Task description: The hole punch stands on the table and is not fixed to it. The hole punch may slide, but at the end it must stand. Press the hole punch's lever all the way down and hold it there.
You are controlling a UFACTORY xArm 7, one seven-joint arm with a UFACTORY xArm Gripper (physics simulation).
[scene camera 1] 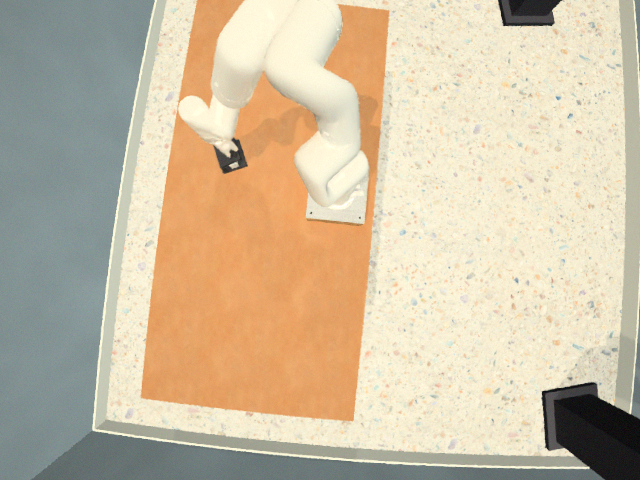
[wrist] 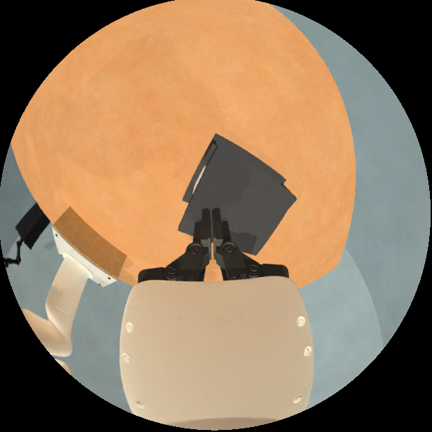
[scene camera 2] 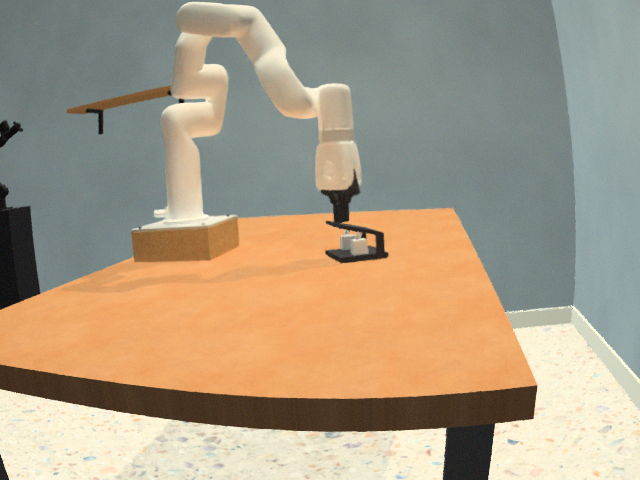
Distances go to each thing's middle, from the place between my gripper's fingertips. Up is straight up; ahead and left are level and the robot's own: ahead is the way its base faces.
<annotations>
Right now my hand is 20 mm short of the hole punch lever (wrist: 253, 203), 20 mm to the left of it and 20 mm above it. Round my hand: black hole punch (scene camera 2: 351, 250) (30 mm ahead, 20 mm to the right, 40 mm below).
</annotations>
